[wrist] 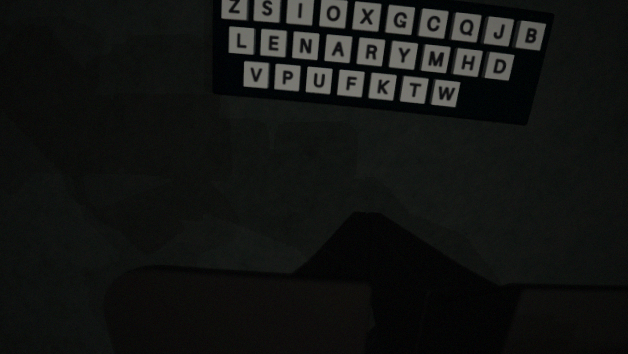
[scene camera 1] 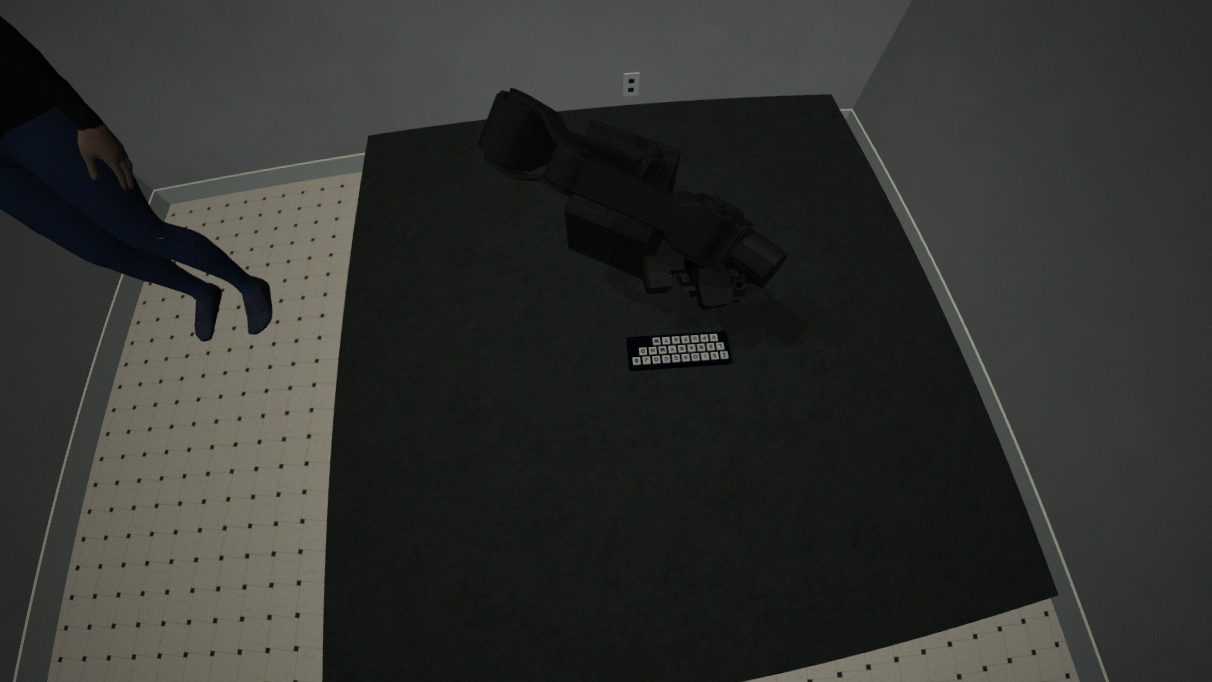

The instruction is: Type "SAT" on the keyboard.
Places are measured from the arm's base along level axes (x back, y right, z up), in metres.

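Pixels of known places: gripper, fingertip midpoint: (wrist: 365, 226) (scene camera 1: 692, 294); arm's base, origin of the base link: (scene camera 1: 646, 167).
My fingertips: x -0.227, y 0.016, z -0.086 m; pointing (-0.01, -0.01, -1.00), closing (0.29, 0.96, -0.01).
Ahead of a thing's pixels: the offset from my fingertips to its middle. Level surfaces: height alone.
The black keyboard {dx -0.045, dy +0.028, dz -0.128 m} (scene camera 1: 678, 350) (wrist: 492, 97) with white letter keys lies flat on the dark table. In the wrist view it is at the top, slightly tilted, and its upper edge is cut off. The S key {dx -0.086, dy -0.028, dz -0.122 m} (wrist: 266, 8) is in the top row, the A key {dx -0.053, dy +0.006, dz -0.122 m} (wrist: 338, 49) in the middle row and the T key {dx -0.019, dy +0.044, dz -0.122 m} (wrist: 414, 90) in the bottom row. My gripper (wrist: 365, 226) is shut and empty. Its fingertips show below the keyboard in the wrist view, apart from it. In the scene view the gripper is on the robot-base side of the keyboard; its fingertips are hard to make out.
The dark arm (scene camera 1: 627, 190) reaches over the dark green table {dz -0.137 m} (scene camera 1: 508, 475) from its wall side. A wall outlet (scene camera 1: 631, 83) is behind the table. A person in blue trousers (scene camera 1: 76, 203) is at the left, beyond the table's left edge. Shadows fall on the table near the keyboard.
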